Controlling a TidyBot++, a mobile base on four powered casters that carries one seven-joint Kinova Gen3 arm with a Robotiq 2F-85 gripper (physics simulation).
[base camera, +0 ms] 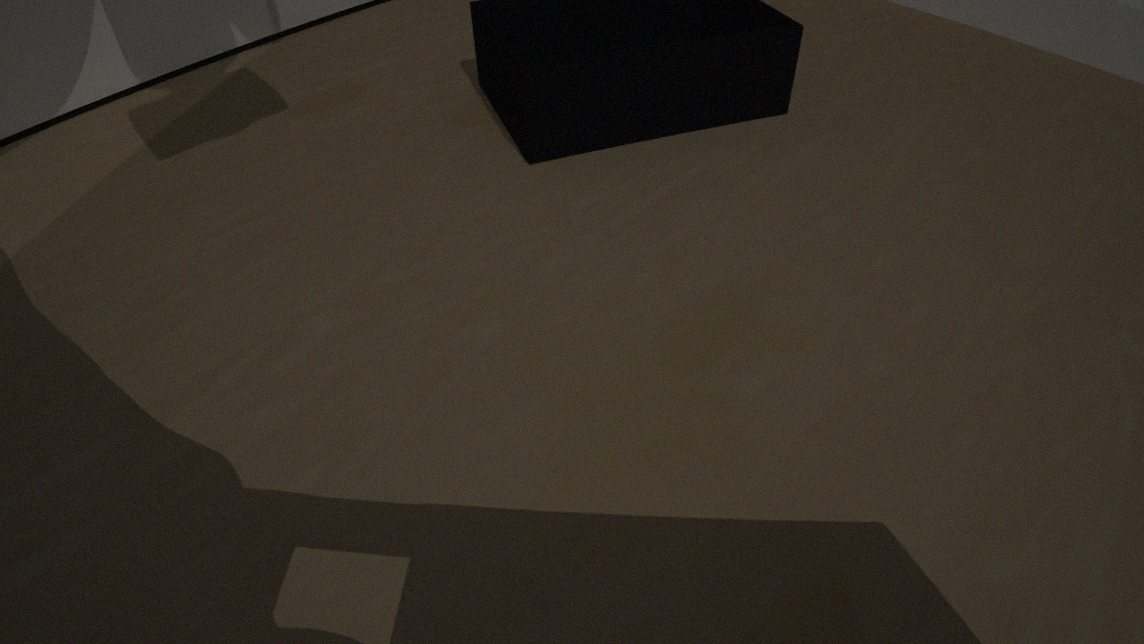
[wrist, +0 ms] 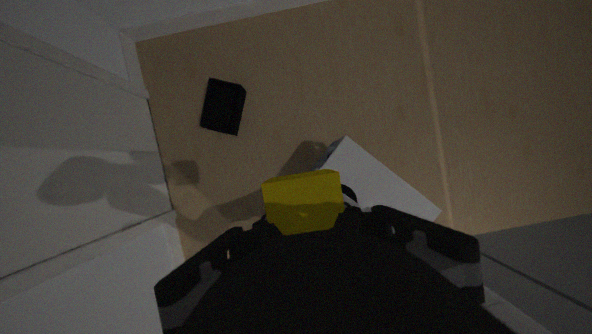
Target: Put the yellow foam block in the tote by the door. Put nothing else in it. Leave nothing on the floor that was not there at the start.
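Places are measured from the arm's base along level axes (x ahead, y left, z up), in millimetres.
Where they show: gripper, fingertip midpoint: [wrist: 305, 212].
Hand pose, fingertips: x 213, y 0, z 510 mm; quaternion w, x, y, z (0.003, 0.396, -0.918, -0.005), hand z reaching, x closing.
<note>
After its pixels a point has its place.
My gripper [wrist: 305, 212] @(x 213, y 0, z 510 mm) is shut on the yellow foam block [wrist: 302, 192] @(x 236, y -22, z 554 mm), which sticks out past the fingertips at the lower middle of the wrist view. The block is held above the floor and the white robot base. A black box-shaped tote [base camera: 640, 88] @(x 725, y -23, z -337 mm) [wrist: 223, 106] @(x 865, y -17, z -393 mm) stands on the floor, at the top middle of the base camera view and upper left of the wrist view. It is apart from the gripper and block. Its inside is too dark to make out. The block and gripper do not show in the base camera view.
The white top of the robot base [wrist: 380, 180] @(x -89, y -188, z -14 mm) lies beyond the block in the wrist view. A pale wall with door-like panel lines [wrist: 90, 120] @(x 1133, y 407, z -55 mm) runs along the left, near the tote. A grey surface [wrist: 545, 250] @(x -1123, y -473, z -166 mm) is at the lower right. Robot shadows cross the wooden floor [base camera: 640, 320] @(x 464, y -24, z -396 mm).
</note>
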